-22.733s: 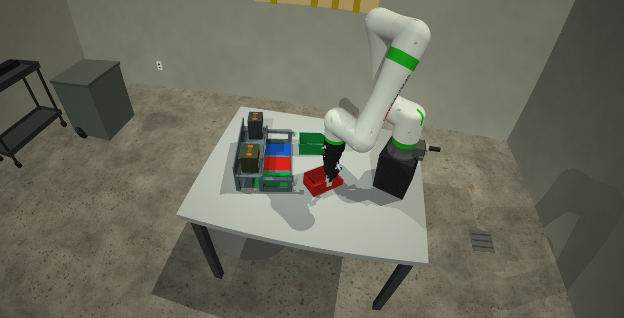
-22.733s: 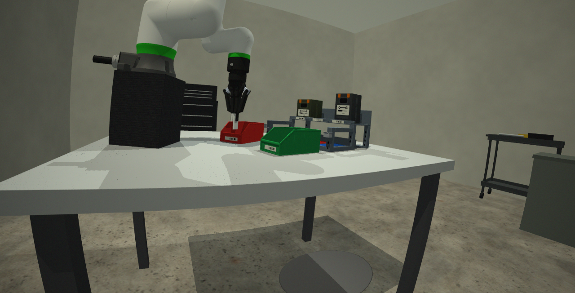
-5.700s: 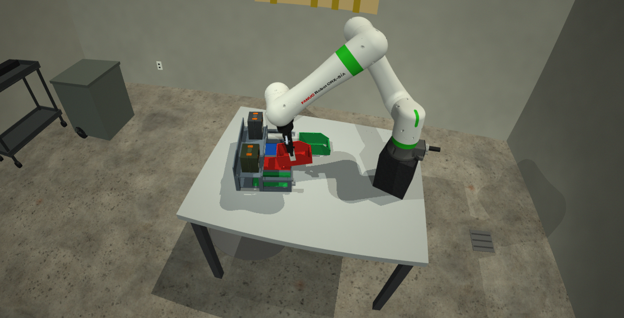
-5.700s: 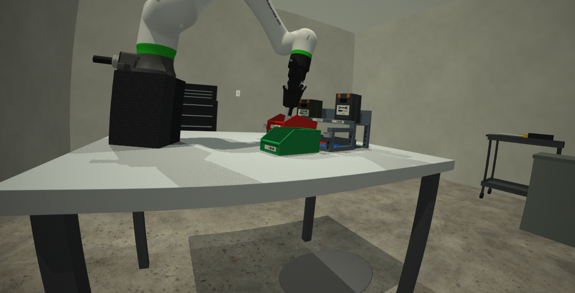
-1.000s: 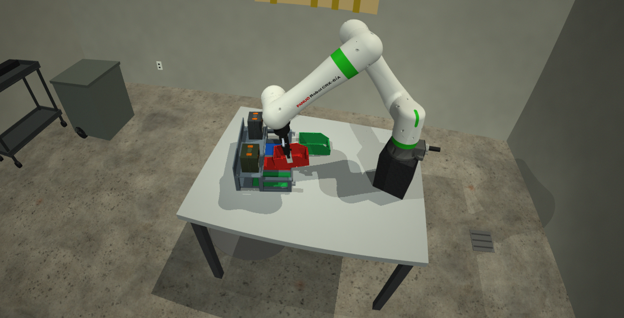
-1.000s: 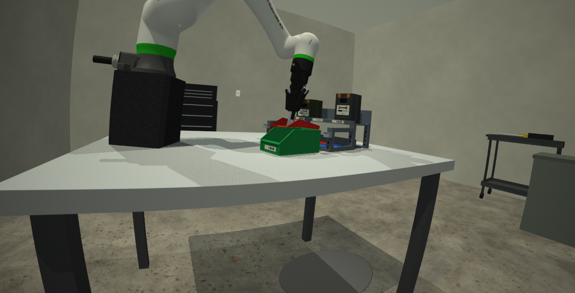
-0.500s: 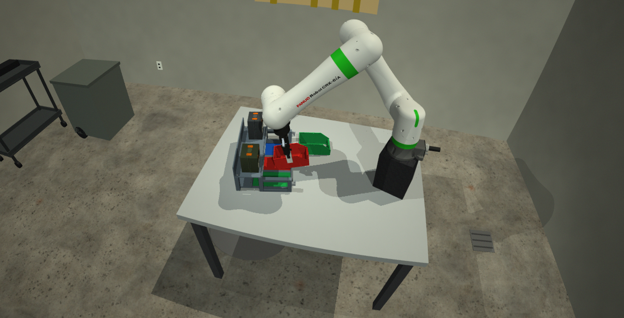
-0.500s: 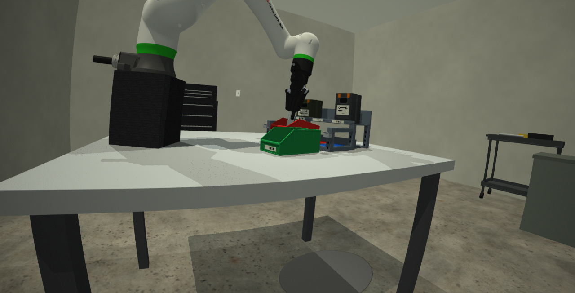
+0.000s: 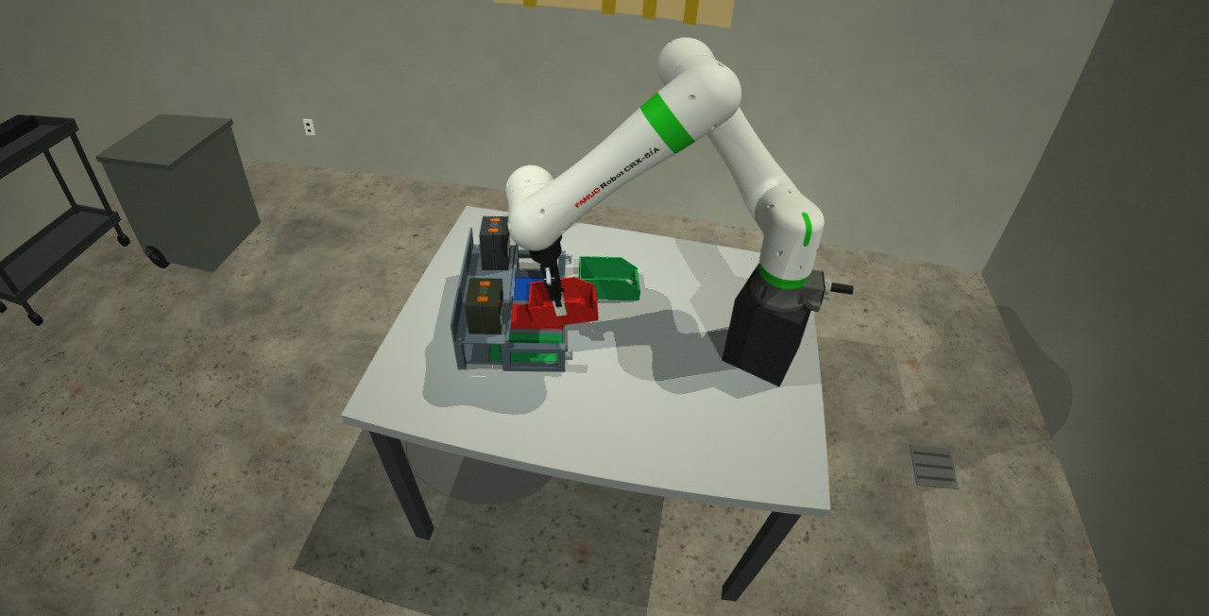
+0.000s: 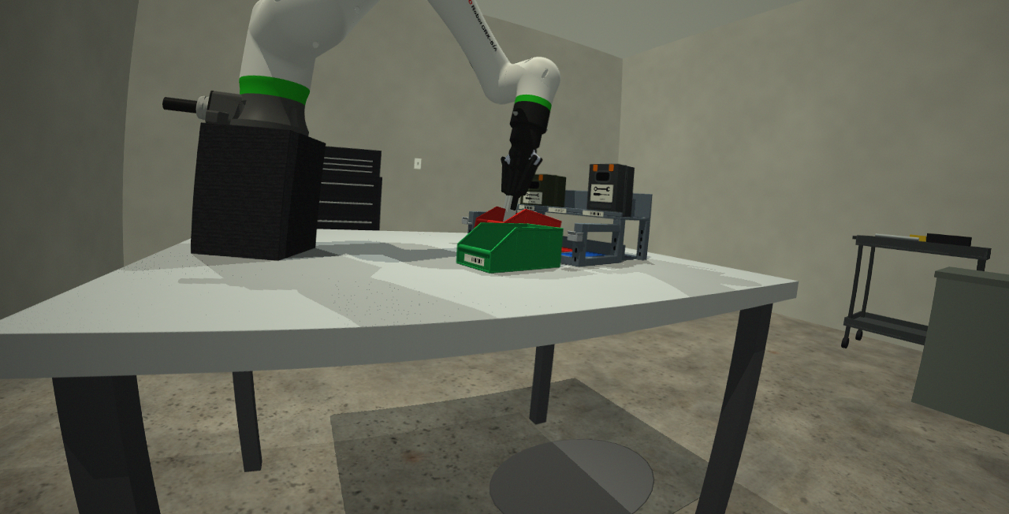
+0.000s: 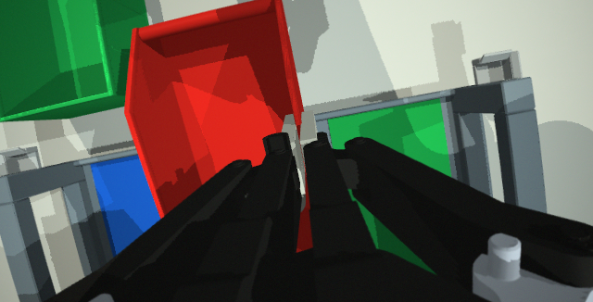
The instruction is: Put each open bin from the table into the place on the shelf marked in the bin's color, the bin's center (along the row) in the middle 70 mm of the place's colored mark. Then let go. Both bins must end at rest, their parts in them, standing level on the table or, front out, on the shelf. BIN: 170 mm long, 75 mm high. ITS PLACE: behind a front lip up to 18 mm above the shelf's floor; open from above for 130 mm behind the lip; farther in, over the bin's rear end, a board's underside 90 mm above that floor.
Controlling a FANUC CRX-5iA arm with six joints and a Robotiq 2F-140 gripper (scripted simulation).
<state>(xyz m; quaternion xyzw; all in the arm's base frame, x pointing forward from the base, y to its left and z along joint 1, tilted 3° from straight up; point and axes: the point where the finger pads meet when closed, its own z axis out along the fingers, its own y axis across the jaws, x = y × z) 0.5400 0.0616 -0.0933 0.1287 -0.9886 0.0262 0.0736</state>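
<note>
Right now the red bin is 5 cm to the right of my hand and 4 cm below it. Also, from my hand: green bin (20 cm to the right, 9 cm behind, 6 cm below).
</note>
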